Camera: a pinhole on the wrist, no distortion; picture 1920 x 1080 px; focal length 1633.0 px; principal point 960.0 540.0 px. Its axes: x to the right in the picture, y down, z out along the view. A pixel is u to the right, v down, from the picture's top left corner.
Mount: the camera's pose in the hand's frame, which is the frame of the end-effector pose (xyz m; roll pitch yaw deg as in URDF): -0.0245 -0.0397 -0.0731 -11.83 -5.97 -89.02
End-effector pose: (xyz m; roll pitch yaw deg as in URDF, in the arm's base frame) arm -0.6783 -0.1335 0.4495 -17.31 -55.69 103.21
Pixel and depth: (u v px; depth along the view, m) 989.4 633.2 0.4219
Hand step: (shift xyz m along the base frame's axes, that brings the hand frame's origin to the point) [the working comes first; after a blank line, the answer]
In the camera's frame: 0.0076 0.0241 0.4219

-0.0445 -0.2321 0.2501
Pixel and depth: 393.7 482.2 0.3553
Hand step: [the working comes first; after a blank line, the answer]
In the camera's frame: -0.1232 -0.0126 0.3553

-0.1516 -0.1986 0.1486
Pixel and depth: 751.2 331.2 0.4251
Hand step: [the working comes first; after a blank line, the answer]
In the camera's frame: -0.0544 -0.0544 0.4251

-0.0974 -0.2838 0.1827
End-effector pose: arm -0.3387 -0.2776 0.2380 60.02 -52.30 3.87
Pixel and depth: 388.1 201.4 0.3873
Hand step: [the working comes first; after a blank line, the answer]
In the camera's frame: -0.1356 -0.0803 0.3873

-0.2170 -0.2122 0.1446
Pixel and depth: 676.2 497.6 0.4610
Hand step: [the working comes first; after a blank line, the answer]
In the camera's frame: -0.0801 -0.0120 0.4610

-0.1536 -0.2871 0.2043
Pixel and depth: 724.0 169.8 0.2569
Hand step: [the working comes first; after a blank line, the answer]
In the camera's frame: -0.0371 -0.0582 0.2569

-0.0980 -0.1549 0.0458
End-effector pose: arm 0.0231 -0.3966 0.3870 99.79 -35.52 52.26
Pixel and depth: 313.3 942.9 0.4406
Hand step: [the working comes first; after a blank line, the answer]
In the camera's frame: -0.1745 0.1087 0.4406

0.3101 -0.1573 0.1984
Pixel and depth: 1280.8 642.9 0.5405
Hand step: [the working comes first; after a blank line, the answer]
In the camera's frame: 0.1062 0.0341 0.5405

0.4630 -0.1132 -0.0643
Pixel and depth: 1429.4 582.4 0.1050
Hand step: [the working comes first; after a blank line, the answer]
In the camera's frame: 0.0302 0.0027 0.1050

0.0393 0.0160 -0.0514
